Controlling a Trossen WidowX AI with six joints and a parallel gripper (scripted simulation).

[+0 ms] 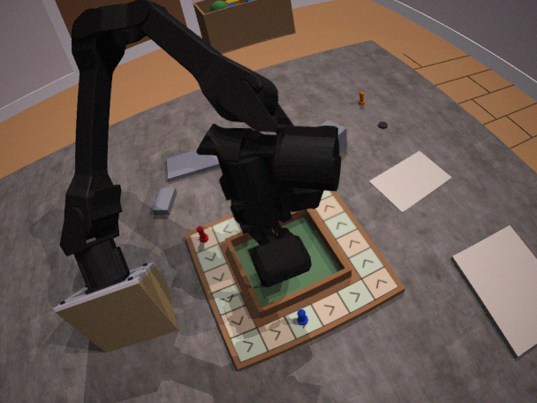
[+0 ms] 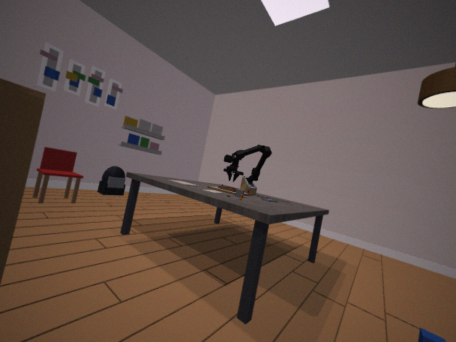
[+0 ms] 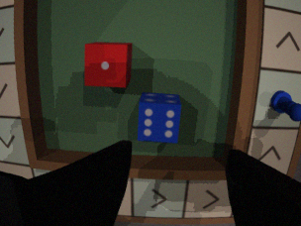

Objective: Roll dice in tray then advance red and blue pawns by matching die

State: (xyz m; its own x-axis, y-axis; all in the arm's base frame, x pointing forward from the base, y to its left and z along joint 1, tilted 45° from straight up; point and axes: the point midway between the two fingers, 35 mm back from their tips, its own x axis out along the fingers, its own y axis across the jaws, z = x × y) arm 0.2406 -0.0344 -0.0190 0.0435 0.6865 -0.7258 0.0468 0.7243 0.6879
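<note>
Right now my gripper tip is 80 mm to the left of the blue pawn, 60 mm above it and 10 mm short of it. Also, from my gripper tip: green tray 80 mm below, 30 mm to the left, 30 mm ahead; then die 60 mm below, 10 mm to the left; then red pawn 140 mm to the left, 80 mm behind, 60 mm below.
</note>
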